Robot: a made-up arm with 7 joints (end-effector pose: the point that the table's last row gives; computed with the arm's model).
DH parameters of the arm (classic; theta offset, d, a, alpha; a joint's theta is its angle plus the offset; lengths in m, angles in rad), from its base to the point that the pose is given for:
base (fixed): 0 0 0 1.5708
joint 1: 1.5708 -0.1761 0 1.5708
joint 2: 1.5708 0 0 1.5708
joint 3: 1.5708 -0.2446 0 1.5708
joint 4: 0 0 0 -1.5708
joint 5: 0 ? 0 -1.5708
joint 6: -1.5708 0 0 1.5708
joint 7: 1.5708 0 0 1.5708
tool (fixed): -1.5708 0 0 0
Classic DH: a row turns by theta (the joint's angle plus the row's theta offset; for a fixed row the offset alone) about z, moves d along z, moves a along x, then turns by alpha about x.
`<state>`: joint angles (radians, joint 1 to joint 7).
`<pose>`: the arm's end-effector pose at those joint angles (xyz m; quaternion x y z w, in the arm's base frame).
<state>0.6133 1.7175 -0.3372 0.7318 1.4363 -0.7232 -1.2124</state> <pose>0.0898 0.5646 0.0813 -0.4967 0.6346 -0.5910 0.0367</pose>
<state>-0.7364 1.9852 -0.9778 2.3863 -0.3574 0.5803 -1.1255</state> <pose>0.0161 0.3166 -0.0910 0.2792 -0.4552 -0.7418 0.4058</pose>
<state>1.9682 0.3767 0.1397 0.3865 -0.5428 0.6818 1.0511</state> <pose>0.3302 0.3404 0.2158 -0.0904 -0.6720 -0.1809 0.7124</pose>
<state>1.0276 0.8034 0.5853 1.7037 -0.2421 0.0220 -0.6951</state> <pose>0.1475 0.4065 0.0950 -0.5428 0.7338 -0.3967 0.0978</pose>
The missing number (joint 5, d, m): -0.1907
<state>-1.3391 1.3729 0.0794 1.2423 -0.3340 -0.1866 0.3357</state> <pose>-0.0036 0.4791 -0.1857 0.0189 0.1073 -0.7281 0.6768</pose>
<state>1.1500 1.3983 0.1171 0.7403 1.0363 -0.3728 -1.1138</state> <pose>0.0990 0.5583 0.0956 -0.2992 0.6000 -0.7399 0.0557</pose>
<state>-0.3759 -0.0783 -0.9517 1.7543 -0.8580 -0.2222 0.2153</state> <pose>0.0288 0.0075 -0.2234 -0.2358 -0.7034 -0.5147 0.4297</pose>
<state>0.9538 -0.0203 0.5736 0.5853 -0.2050 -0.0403 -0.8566</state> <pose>0.3812 0.2251 -0.1619 0.3016 -0.5360 0.4690 0.6339</pose>
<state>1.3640 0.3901 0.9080 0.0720 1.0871 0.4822 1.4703</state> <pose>0.3913 0.3515 -0.0735 0.7038 0.6863 -0.1534 0.1012</pose>
